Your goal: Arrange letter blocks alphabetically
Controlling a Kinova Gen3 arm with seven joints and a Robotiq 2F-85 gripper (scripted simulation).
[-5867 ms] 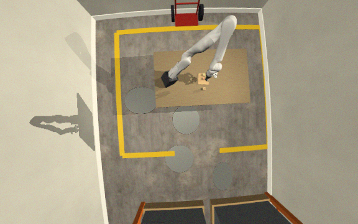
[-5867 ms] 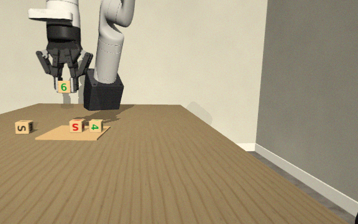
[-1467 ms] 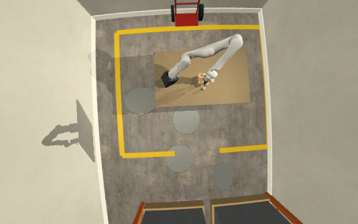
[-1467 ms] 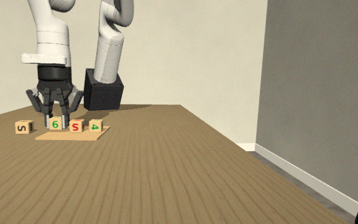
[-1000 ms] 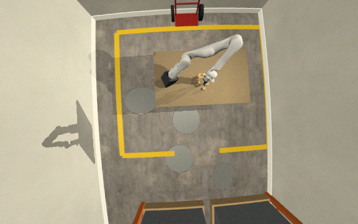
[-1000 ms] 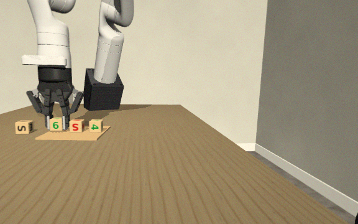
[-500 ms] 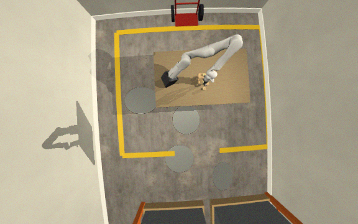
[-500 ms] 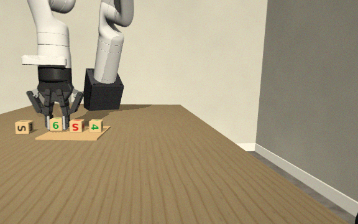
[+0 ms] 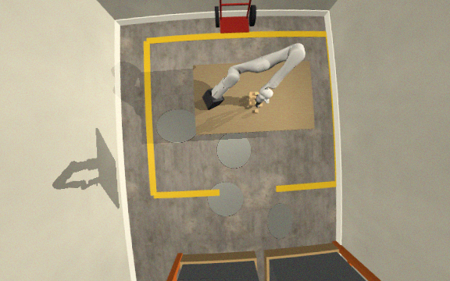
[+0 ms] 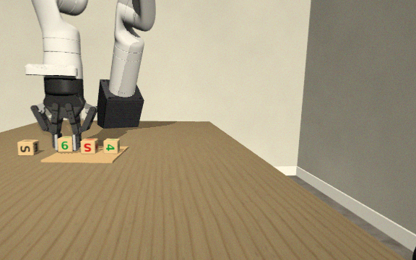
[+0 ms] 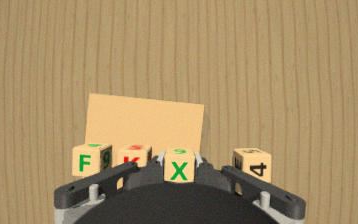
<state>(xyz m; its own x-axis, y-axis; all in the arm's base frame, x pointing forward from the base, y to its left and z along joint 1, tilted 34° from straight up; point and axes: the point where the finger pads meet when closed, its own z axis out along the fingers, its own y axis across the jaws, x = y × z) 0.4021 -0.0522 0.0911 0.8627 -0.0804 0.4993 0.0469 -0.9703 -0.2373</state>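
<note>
The tan mat is 50 mm to the left of my hand and 30 mm below it.
</note>
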